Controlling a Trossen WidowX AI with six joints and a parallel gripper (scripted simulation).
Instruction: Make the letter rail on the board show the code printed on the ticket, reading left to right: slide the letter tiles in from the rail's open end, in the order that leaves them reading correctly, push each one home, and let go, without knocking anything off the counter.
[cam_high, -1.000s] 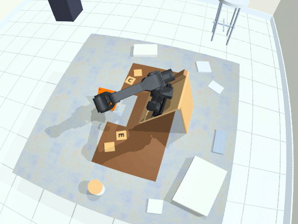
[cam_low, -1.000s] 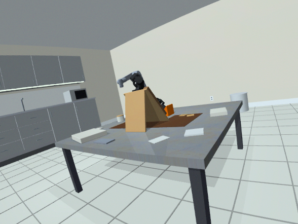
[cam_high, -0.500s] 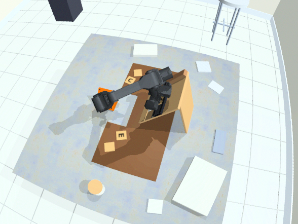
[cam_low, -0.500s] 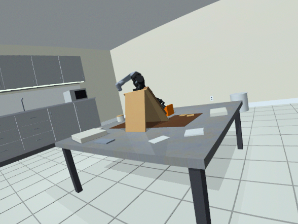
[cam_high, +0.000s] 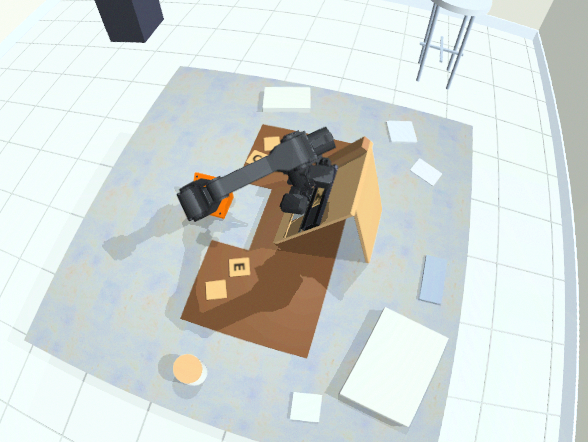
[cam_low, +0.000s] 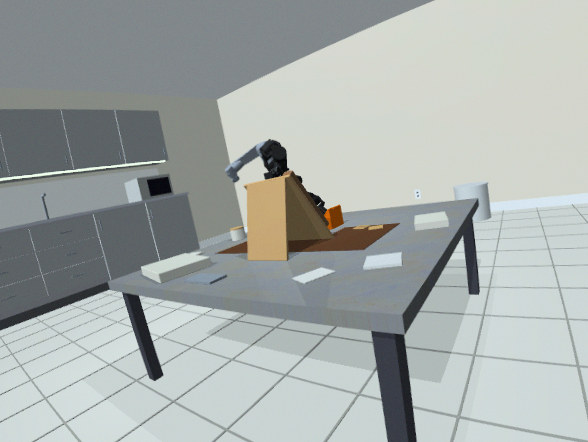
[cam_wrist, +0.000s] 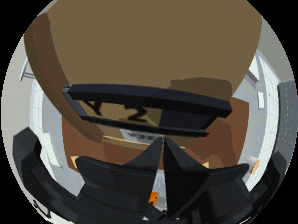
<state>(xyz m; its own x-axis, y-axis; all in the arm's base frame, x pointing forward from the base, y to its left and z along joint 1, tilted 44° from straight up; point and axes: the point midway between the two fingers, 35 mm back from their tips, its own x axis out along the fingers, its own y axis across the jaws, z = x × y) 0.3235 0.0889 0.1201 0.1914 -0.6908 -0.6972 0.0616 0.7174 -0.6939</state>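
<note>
My gripper tip is now 100 mm above the white ticket, 30 mm to the right of it and 20 mm past it. The rest, counted from my gripper tip: grey card 410 mm ahead, 180 mm below, 80 mm to the right; then white box 370 mm to the right, 330 mm ahead, 170 mm below; then brown mat 190 mm below, 120 mm behind, 10 mm to the left.
</note>
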